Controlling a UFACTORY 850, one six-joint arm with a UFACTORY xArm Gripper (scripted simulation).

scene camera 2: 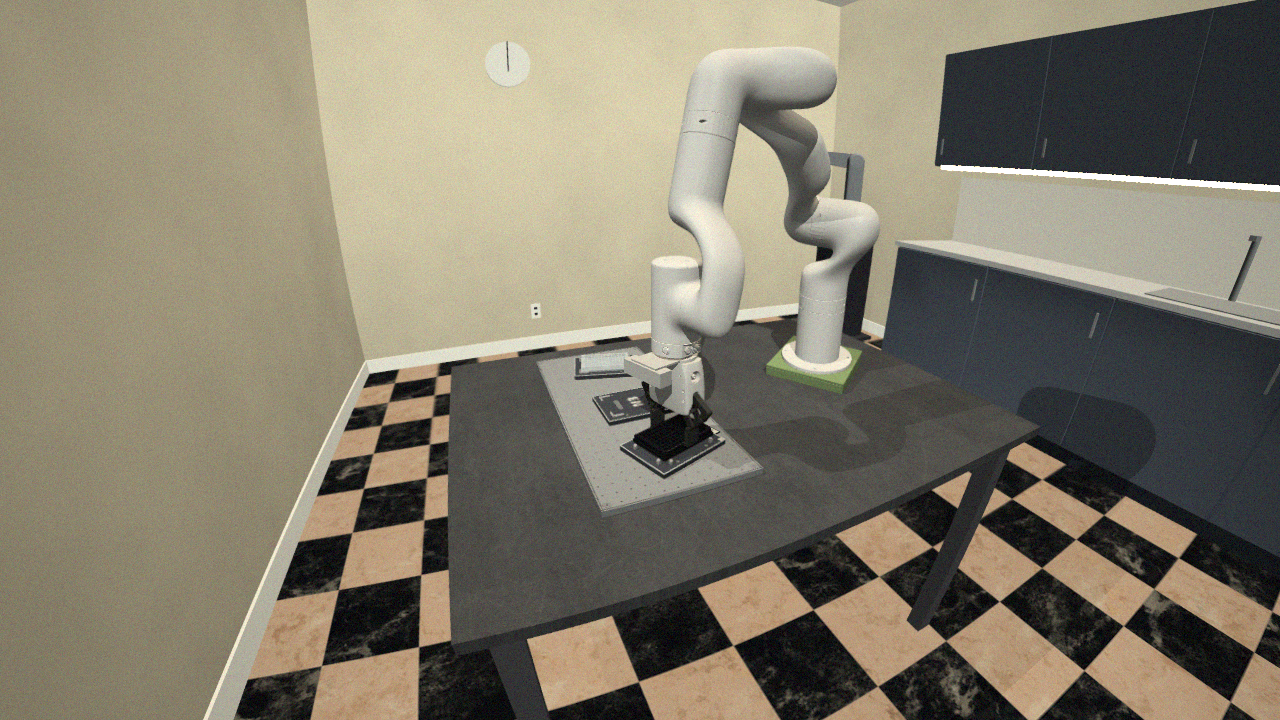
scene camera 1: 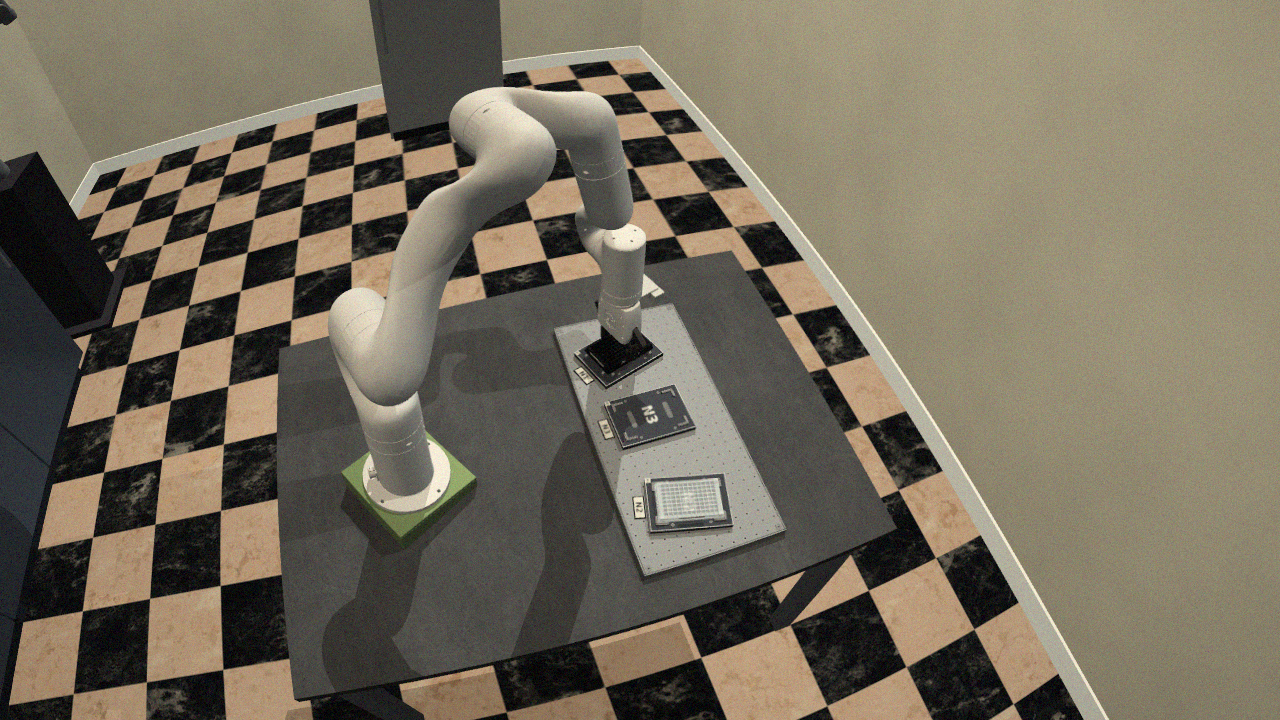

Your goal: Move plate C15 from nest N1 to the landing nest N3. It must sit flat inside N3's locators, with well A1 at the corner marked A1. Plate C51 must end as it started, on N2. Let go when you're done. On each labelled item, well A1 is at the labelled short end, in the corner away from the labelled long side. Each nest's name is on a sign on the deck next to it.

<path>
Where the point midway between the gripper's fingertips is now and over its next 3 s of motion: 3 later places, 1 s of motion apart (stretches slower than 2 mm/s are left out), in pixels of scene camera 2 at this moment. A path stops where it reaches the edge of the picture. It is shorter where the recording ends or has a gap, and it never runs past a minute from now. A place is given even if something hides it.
My gripper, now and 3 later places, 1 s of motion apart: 673,434; 674,424; 674,404; 671,388
</path>
